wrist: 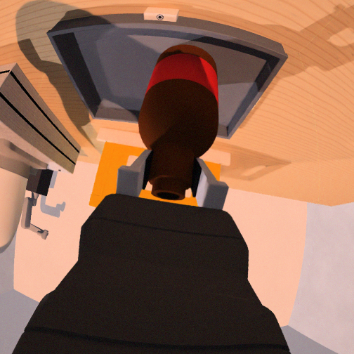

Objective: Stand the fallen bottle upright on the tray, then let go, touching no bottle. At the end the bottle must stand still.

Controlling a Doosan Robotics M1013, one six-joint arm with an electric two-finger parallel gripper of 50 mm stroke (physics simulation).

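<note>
A brown bottle (179,117) with a red band is held by its neck in my gripper (171,165). Its open mouth faces the camera and its base points away, over the tray. My gripper is shut on the neck, one finger on each side. The dark grey tray (260,95) with raised rims lies on the wooden table behind the bottle. The bottle hides the middle of the tray. Whether the bottle's base touches the tray floor cannot be told from this view.
A small pale block with a round mark (160,15) is at the tray's far rim. A tall grey-brown slatted object (37,117) stands at the left. An orange panel (103,172) shows beyond the table edge. Shadows fall on the table (310,125).
</note>
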